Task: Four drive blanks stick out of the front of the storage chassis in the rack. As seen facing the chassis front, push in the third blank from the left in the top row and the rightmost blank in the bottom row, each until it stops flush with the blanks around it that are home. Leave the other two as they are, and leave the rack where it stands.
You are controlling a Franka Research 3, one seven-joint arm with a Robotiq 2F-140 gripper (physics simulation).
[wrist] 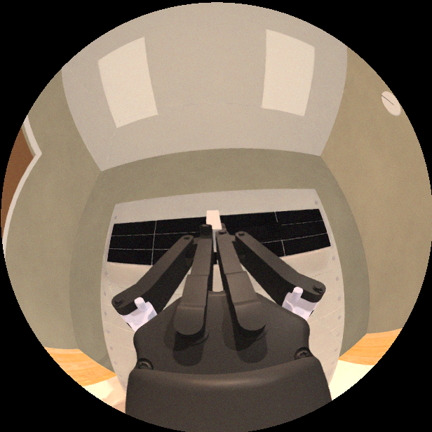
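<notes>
The storage chassis (131,242) is a black band of drive blanks split by thin light lines, set across the upper part of the pale rack (160,199). My gripper (212,219) is shut and empty, with its fingertips in front of the chassis, near the middle of its width at the upper part of the band. The fingers and linkages hide the middle of the blanks and much of the lower row there. Black blanks show left and right of the fingers. Which blanks stick out cannot be told in this view, nor whether the fingertips touch one.
The rack's side rails with small holes run down on the left and right, and pale panels lie below the chassis. Behind the rack is a green-grey wall (215,170). A round clock (391,103) hangs on the right wall. Wooden floor (372,346) shows at the lower sides.
</notes>
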